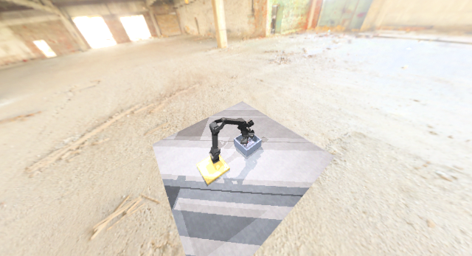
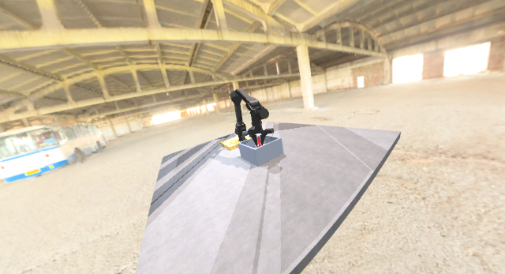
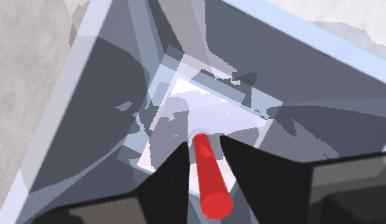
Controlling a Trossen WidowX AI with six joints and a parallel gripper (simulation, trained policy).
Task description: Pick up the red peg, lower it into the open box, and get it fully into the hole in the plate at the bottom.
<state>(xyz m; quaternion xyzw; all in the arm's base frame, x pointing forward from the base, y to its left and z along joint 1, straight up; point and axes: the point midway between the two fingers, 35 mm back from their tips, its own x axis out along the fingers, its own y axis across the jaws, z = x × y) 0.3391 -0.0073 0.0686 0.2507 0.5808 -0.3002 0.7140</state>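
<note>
Now: the red peg 1 cm above my gripper tip. Round my gripper tip: grey-blue box 3 cm below.
</note>
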